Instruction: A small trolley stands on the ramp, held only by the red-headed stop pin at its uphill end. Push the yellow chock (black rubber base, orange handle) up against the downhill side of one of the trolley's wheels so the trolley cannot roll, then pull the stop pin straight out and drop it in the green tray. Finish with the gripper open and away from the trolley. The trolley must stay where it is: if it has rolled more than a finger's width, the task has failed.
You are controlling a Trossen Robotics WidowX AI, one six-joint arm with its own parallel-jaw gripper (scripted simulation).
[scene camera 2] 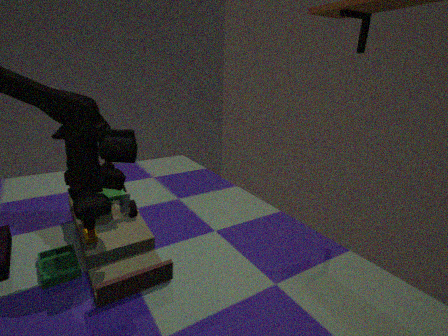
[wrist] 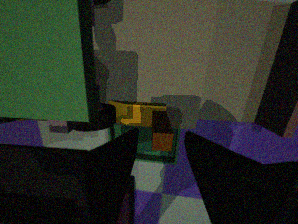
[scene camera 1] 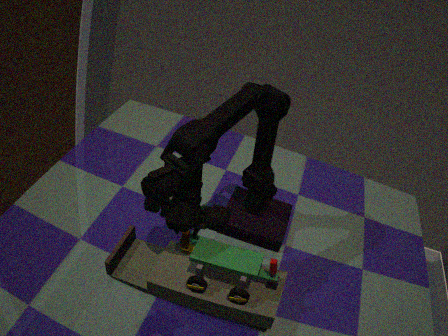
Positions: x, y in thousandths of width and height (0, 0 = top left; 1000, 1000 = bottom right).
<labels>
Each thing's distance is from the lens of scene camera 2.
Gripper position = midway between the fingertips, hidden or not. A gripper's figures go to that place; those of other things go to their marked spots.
my gripper (scene camera 2: 198, 668): 74 cm
raised lip (scene camera 2: 251, 865): 66 cm
</labels>
